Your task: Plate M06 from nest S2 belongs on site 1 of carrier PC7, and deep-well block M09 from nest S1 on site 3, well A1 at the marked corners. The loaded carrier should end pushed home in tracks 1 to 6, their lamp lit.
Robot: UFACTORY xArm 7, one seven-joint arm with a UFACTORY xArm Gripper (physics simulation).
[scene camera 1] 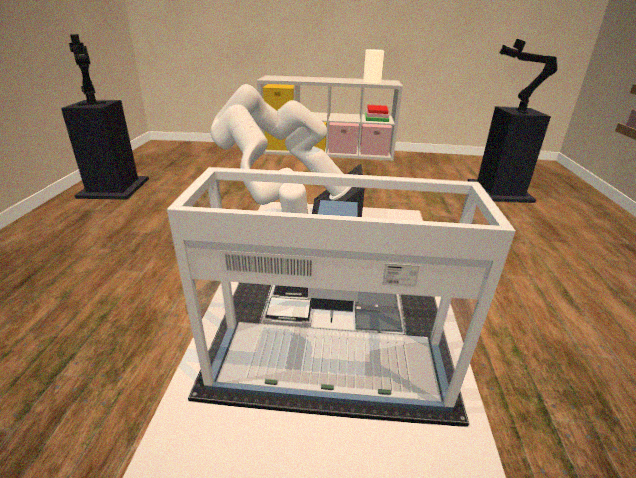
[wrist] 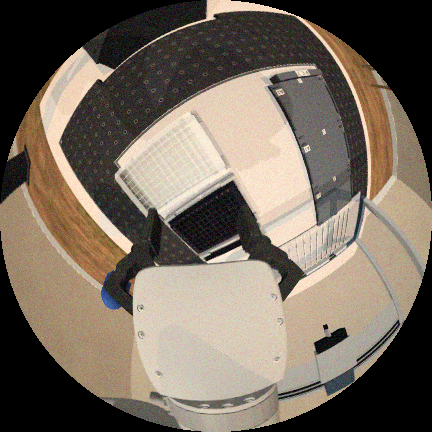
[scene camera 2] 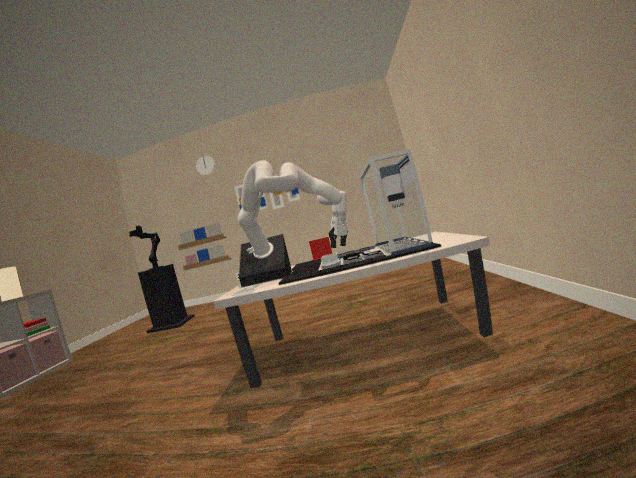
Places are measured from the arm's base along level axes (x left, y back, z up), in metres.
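Pixels of known places: gripper, fingertip midpoint: (wrist: pixel 198 214) (scene camera 2: pixel 338 246); arm's base, link origin: (scene camera 1: pixel 342 190) (scene camera 2: pixel 263 250).
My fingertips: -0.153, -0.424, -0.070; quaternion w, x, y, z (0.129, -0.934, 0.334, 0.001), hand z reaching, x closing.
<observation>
Ahead of a thing's pixels: the offset from my fingertips to its top centre, as dx, dy, dz. Level surfaces: height alone.
My gripper (wrist: pixel 198 214) (scene camera 2: pixel 338 241) is open and empty. In the wrist view its fingers straddle part of a black gridded plate @[-0.020, -0.056, -0.060] (wrist: pixel 207 220), with the gripper above it. A white gridded block @[-0.009, +0.058, -0.032] (wrist: pixel 172 160) sits beside the plate, on the robot-base side. I cannot read M06, M09, S1 or S2. The dark grey carrier PC7 @[+0.239, -0.077, -0.056] (wrist: pixel 325 135) (scene camera 1: pixel 377 316) lies apart from them with bare sites and small white labels. Its far end reaches the slotted track deck (wrist: pixel 320 245) (scene camera 1: pixel 329 359). Small dark green blocks (scene camera 1: pixel 326 387) line the deck's front edge; I cannot tell a lit lamp.
A tall white frame (scene camera 1: pixel 339 228) stands around and over the deck, with posts and a front panel. A black perforated board @[dz -0.086] (wrist: pixel 165 75) surrounds the work area. The robot's black base box (scene camera 2: pixel 264 262) stands at the table's other end. Two black pedestals (scene camera 1: pixel 100 149) (scene camera 1: pixel 514 154) stand beyond the table.
</observation>
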